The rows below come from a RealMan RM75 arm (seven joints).
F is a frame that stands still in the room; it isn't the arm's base.
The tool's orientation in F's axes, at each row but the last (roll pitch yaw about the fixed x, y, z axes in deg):
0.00 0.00 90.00
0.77 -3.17 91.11
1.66 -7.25 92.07
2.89 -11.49 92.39
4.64 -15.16 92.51
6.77 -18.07 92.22
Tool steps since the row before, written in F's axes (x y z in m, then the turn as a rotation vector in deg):
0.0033 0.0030 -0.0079 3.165 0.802 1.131
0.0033 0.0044 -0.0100 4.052 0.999 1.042
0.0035 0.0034 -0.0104 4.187 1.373 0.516
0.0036 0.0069 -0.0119 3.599 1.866 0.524
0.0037 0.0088 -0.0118 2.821 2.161 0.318
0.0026 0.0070 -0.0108 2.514 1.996 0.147
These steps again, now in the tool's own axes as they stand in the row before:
0.0030 -0.0033 -0.0079 0.802 -3.165 1.131
0.0038 -0.0035 -0.0102 0.977 -4.057 1.044
0.0019 -0.0039 -0.0106 1.276 -4.222 0.480
0.0042 -0.0045 -0.0128 1.784 -3.660 0.357
0.0052 -0.0052 -0.0133 2.048 -2.922 0.011
0.0032 -0.0043 -0.0120 1.849 -2.624 -0.140

